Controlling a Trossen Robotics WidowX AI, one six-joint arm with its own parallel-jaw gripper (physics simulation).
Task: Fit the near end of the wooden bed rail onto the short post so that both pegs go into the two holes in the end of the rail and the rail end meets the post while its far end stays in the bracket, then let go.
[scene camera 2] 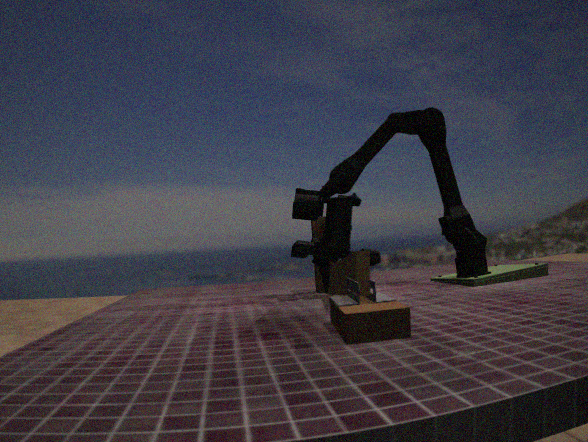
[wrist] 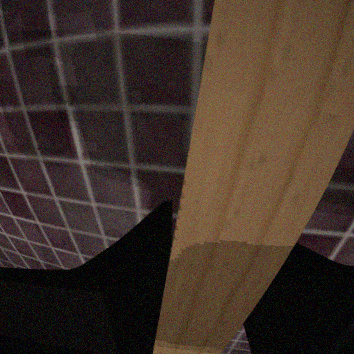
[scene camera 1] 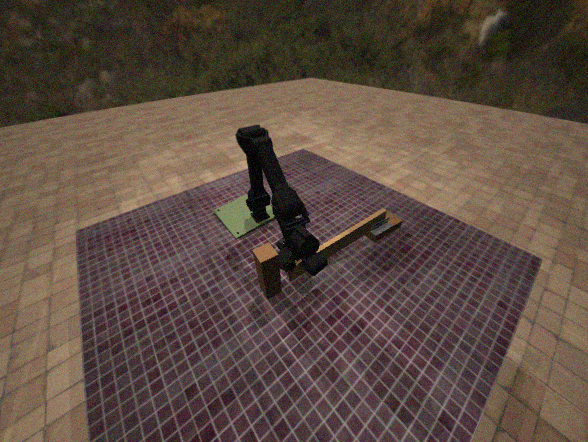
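Where they show: gripper, between the fingertips: [scene camera 1: 306, 268]; arm's base, origin of its link: [scene camera 2: 473, 275] [scene camera 1: 260, 215].
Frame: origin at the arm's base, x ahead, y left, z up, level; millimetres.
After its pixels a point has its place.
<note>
The wooden bed rail [scene camera 1: 350, 234] @[x 337, y 193, z 60 mm] [wrist: 267, 140] [scene camera 2: 355, 269] @[x 337, y 367, z 64 mm] runs from the short post [scene camera 1: 267, 269] @[x 356, y -133, z 126 mm] out to the bracket [scene camera 1: 383, 227] @[x 354, y 360, z 22 mm] [scene camera 2: 354, 289] @[x 339, y 358, z 36 mm] on a low wooden block [scene camera 2: 375, 320] @[x 333, y 461, z 9 mm]. Its near end is raised off the floor, close beside the post. My gripper [scene camera 1: 298, 259] [wrist: 194, 209] @[x 333, y 12, z -7 mm] is shut on the rail near its near end, with a black finger on either side of it in the wrist view. The rail's far end sits at the bracket.
The arm's base stands on a green plate [scene camera 1: 236, 217] @[x -46, y -90, z 0 mm] [scene camera 2: 494, 274] @[x -30, y 50, z 2 mm] behind the post. The floor is a purple tiled mat [scene camera 1: 204, 351] @[x 396, y -350, z -16 mm] with tan paving [scene camera 1: 380, 123] around it.
</note>
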